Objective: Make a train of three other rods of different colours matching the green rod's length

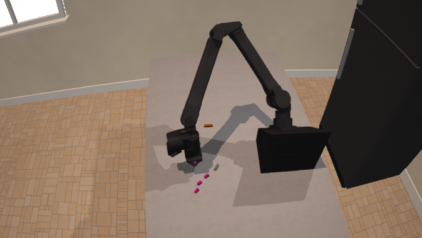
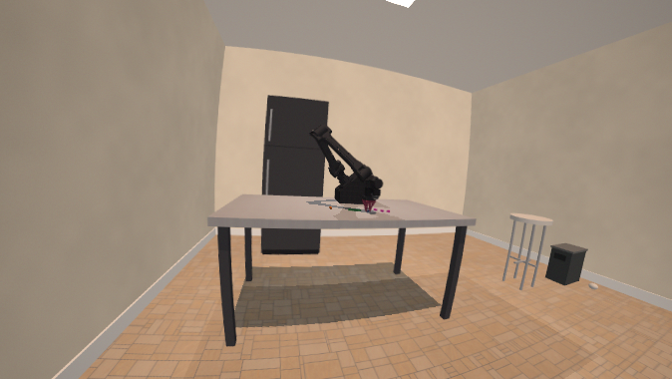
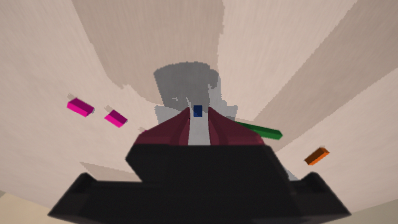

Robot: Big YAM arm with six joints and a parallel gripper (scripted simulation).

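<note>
Right now the blue rod is 10 mm below my hand. From my hand the other things lie so: green rod 80 mm to the right, 30 mm behind, 10 mm below; orange rod 210 mm to the right, 110 mm behind, 10 mm below; grey rod 90 mm behind, 40 mm to the left, 10 mm below.
</note>
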